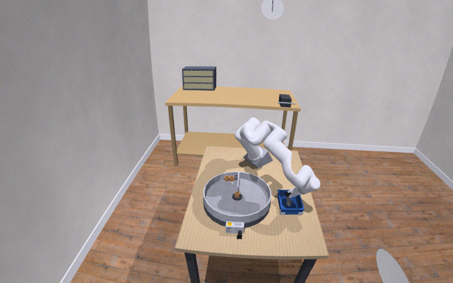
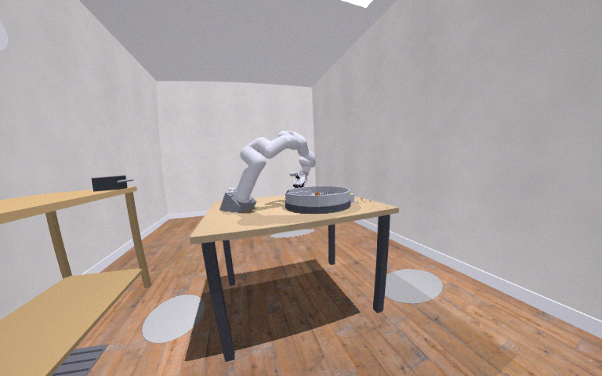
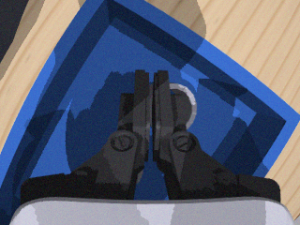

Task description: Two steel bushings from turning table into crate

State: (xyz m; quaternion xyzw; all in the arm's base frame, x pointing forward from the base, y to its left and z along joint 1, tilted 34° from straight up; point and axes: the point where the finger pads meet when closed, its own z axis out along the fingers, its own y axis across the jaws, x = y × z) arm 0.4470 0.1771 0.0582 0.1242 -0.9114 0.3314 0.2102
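The blue crate lies 40 mm ahead of my hand and 30 mm below it. Also, from my hand: grey round turning table 20 mm behind, 340 mm to the right, 10 mm below.
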